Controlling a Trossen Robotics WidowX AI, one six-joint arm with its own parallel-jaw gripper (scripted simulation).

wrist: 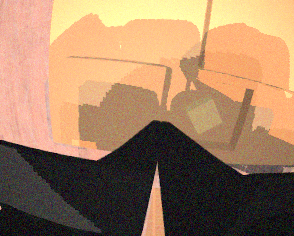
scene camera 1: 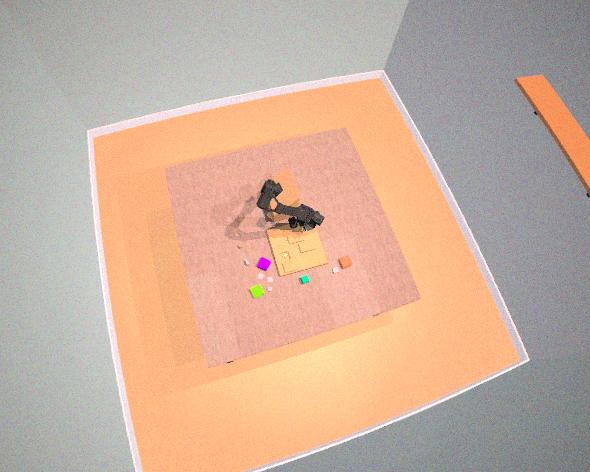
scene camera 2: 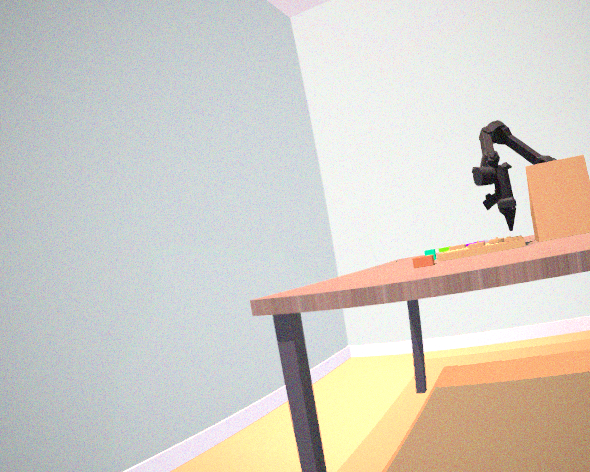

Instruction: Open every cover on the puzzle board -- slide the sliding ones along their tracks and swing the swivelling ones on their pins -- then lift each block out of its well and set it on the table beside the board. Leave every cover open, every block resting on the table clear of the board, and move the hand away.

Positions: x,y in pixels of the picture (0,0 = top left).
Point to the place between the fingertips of my gripper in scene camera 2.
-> At 511,230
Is my gripper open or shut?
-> Shut.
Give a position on a tan puzzle board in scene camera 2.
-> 499,246
